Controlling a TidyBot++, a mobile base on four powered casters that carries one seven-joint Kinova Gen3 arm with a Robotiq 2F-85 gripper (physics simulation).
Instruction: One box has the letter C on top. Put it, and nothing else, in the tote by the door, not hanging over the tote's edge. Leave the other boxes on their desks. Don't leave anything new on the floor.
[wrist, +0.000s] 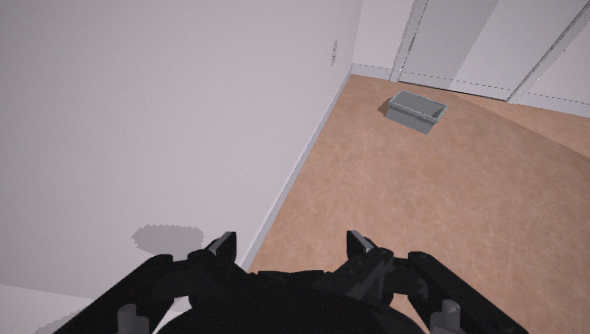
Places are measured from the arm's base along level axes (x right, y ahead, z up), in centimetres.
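Where they show: gripper, fingertip midpoint: (291, 243).
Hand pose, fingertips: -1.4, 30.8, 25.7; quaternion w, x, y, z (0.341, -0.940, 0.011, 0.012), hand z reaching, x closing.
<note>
After its pixels a point has its place, as x, y, z.
The grey tote (410, 121) @(71.0, 123.0, -35.5) stands on the floor near the door, in the upper right of the wrist view. It is upright, and its rim is tilted in the picture. From this angle I cannot tell for sure what is inside it. My gripper (291, 243) @(-1.4, 30.8, 25.7) is open with its two fingers wide apart at the bottom of the view, and no object shows between them. The tote is well ahead of the gripper and to its right. The box with the letter C and the other boxes do not show in this view.
A pale wall (150, 125) @(-20.0, 46.9, 25.3) fills the left side, with a baseboard (290, 182) @(-3.6, 79.5, -34.6) running towards the far corner. The door (480, 55) @(125.7, 162.0, -12.4) is behind the tote, at the top right. The brown floor (425, 200) @(58.6, 70.1, -39.7) lies between the gripper and the tote. Shadows fall on the wall at lower left.
</note>
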